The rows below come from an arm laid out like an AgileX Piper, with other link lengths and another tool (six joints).
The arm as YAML. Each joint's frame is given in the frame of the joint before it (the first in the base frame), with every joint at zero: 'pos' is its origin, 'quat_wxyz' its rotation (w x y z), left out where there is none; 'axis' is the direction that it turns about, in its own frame. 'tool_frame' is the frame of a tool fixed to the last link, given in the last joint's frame.
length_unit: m
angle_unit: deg
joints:
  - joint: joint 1
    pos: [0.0, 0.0, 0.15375]
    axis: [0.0, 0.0, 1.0]
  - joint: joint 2
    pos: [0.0, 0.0, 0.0]
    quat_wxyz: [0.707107, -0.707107, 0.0, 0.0]
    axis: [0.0, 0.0, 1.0]
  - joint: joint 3
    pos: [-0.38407, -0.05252, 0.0]
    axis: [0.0, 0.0, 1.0]
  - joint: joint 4
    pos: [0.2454, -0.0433, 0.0]
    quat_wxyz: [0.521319, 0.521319, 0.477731, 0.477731]
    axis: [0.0, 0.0, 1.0]
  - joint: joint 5
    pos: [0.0, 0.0, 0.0]
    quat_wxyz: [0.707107, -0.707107, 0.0, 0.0]
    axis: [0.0, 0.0, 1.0]
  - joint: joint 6
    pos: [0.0, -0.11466, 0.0]
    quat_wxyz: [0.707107, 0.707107, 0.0, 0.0]
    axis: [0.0, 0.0, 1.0]
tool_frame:
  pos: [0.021, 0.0, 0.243]
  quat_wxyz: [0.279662, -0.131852, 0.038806, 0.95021]
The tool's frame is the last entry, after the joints.
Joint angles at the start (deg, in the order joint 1, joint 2, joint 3, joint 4, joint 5, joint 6):
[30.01, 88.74, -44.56, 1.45, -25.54, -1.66]
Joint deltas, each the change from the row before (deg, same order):
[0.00, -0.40, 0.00, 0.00, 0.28, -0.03]
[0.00, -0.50, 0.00, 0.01, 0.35, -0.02]
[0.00, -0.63, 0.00, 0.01, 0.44, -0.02]
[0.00, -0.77, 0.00, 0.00, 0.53, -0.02]
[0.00, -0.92, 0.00, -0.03, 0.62, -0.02]
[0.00, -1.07, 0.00, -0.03, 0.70, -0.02]
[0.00, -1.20, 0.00, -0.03, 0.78, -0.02]
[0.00, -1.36, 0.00, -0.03, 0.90, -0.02]
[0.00, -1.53, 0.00, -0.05, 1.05, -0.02]
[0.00, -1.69, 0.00, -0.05, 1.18, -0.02]
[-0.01, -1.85, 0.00, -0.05, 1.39, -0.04]
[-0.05, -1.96, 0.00, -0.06, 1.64, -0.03]
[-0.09, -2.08, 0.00, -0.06, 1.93, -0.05]
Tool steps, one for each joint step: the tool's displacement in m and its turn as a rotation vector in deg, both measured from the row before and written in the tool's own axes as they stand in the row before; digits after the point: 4 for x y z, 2 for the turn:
[0.0022, 0.0011, -0.0015, -0.05, 0.10, -0.04]
[0.0027, 0.0014, -0.0019, -0.07, 0.13, -0.03]
[0.0034, 0.0017, -0.0024, -0.09, 0.16, -0.03]
[0.0042, 0.0021, -0.0029, -0.11, 0.21, -0.04]
[0.0051, 0.0025, -0.0035, -0.13, 0.27, -0.08]
[0.0060, 0.0029, -0.0041, -0.16, 0.32, -0.08]
[0.0067, 0.0033, -0.0047, -0.19, 0.37, -0.09]
[0.0074, 0.0036, -0.0054, -0.21, 0.40, -0.10]
[0.0081, 0.0038, -0.0062, -0.21, 0.42, -0.12]
[0.0087, 0.0041, -0.0071, -0.22, 0.45, -0.12]
[0.0088, 0.0041, -0.0081, -0.20, 0.40, -0.13]
[0.0082, 0.0039, -0.0091, -0.15, 0.27, -0.11]
[0.0073, 0.0035, -0.0102, -0.09, 0.10, -0.11]

